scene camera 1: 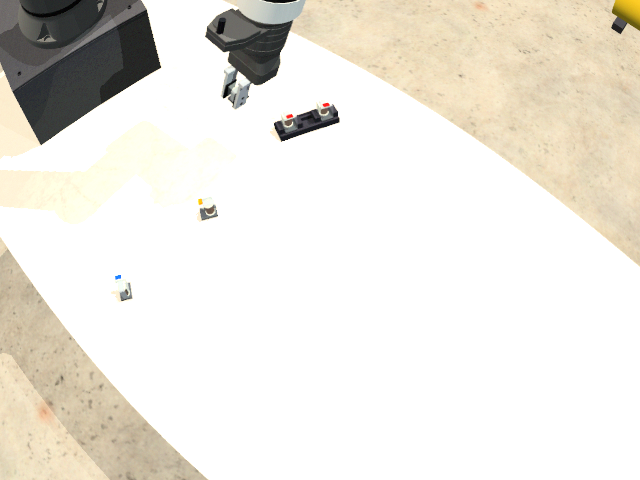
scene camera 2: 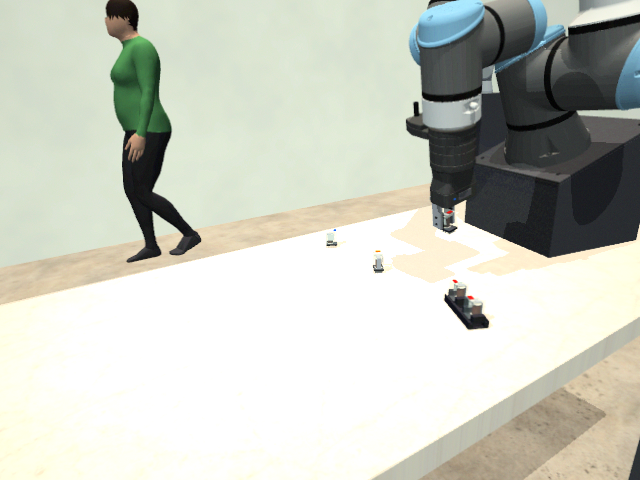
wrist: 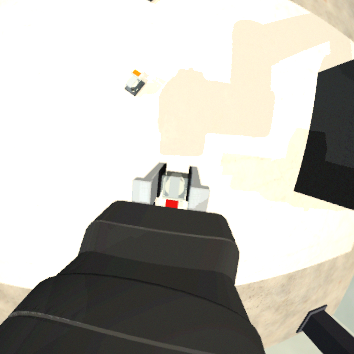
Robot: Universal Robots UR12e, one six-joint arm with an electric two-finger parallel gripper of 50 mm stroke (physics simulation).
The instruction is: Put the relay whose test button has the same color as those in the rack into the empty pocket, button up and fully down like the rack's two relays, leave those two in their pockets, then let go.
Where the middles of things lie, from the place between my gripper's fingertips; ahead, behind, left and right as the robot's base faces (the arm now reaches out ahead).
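Labels:
Black rack (scene camera 1: 310, 121): 4 cm ahead of my hand, 11 cm to the left of it, 11 cm below it.

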